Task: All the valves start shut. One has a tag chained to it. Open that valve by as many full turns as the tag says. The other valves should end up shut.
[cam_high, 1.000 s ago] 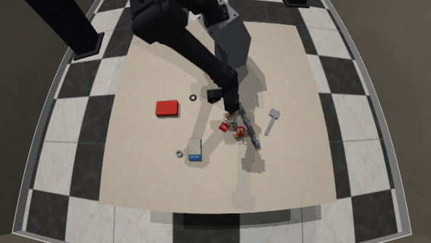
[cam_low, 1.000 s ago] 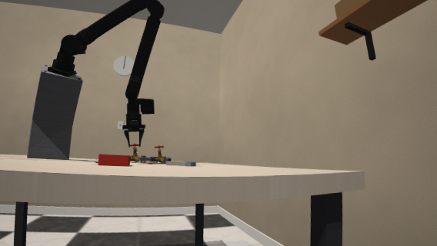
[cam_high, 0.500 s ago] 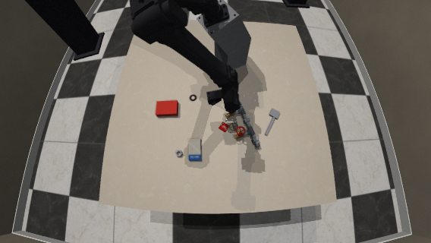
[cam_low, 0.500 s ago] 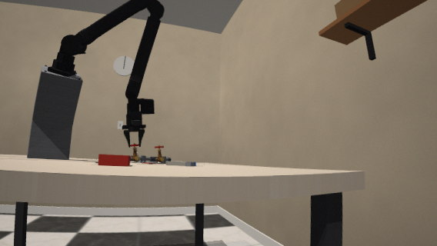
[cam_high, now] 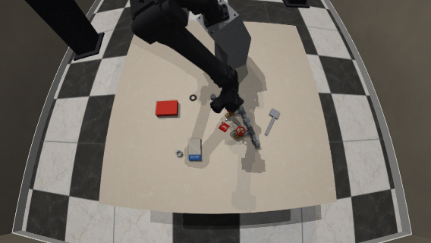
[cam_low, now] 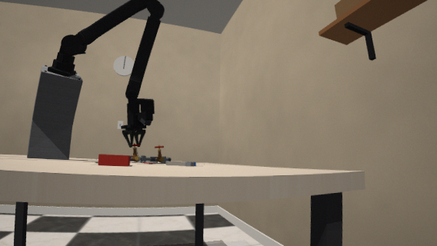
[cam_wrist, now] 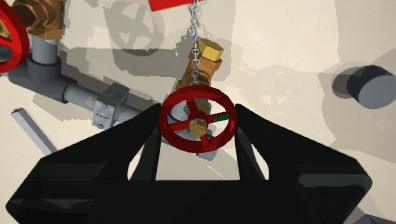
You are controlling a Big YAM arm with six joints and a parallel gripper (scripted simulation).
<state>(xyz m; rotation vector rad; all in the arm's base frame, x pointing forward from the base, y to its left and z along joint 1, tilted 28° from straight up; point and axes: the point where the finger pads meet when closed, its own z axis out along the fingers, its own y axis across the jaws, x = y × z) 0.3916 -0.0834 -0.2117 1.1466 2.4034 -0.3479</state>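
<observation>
Right now the red tag is 8 cm below my hand, 6 cm ahead of it and 5 cm to the right of it. Round my hand: blue box: 21 cm to the right, 16 cm ahead, 7 cm below; red block: 33 cm to the right, 8 cm behind, 7 cm below; grey hammer-like tool: 23 cm to the left, 8 cm below, 6 cm ahead.
</observation>
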